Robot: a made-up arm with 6 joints. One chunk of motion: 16 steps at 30 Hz.
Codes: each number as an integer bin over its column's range. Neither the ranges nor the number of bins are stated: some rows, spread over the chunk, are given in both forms.
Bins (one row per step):
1: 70 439 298 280 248 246
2: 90 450 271 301 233 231
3: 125 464 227 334 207 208
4: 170 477 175 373 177 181
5: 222 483 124 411 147 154
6: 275 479 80 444 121 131
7: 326 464 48 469 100 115
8: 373 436 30 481 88 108
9: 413 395 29 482 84 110
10: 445 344 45 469 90 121
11: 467 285 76 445 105 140
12: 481 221 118 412 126 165
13: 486 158 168 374 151 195
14: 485 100 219 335 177 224
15: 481 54 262 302 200 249
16: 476 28 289 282 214 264
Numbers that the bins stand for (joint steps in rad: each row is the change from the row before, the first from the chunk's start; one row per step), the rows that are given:
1: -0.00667 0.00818 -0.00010 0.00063 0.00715 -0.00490
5: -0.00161 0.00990 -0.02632 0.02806 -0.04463 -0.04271
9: 0.00474 0.00646 -0.04063 0.04293 -0.07693 -0.06079
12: 0.00700 -0.00035 -0.02722 0.02827 -0.05540 -0.03819
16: 0.00684 -0.00790 -0.00145 0.00105 -0.01028 0.00249
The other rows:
2: -0.00601 0.00861 -0.00416 0.00503 -0.00054 -0.01107
3: -0.00484 0.00916 -0.01079 0.01194 -0.01387 -0.02052
4: -0.00334 0.00967 -0.01863 0.02010 -0.02925 -0.03162
6: 0.00015 0.00975 -0.03295 0.03497 -0.05796 -0.05216
7: 0.00185 0.00916 -0.03777 0.04021 -0.06873 -0.05874
8: 0.00341 0.00806 -0.04048 0.04272 -0.07488 -0.06162
10: 0.00580 0.00446 -0.03822 0.04021 -0.07386 -0.05627
11: 0.00654 0.00215 -0.03355 0.03518 -0.06616 -0.04847
13: 0.00717 -0.00282 -0.01968 0.02031 -0.04258 -0.02586
14: 0.00714 -0.00509 -0.01200 0.01215 -0.02925 -0.01395
15: 0.00700 -0.00689 -0.00552 0.00524 -0.01746 -0.00367

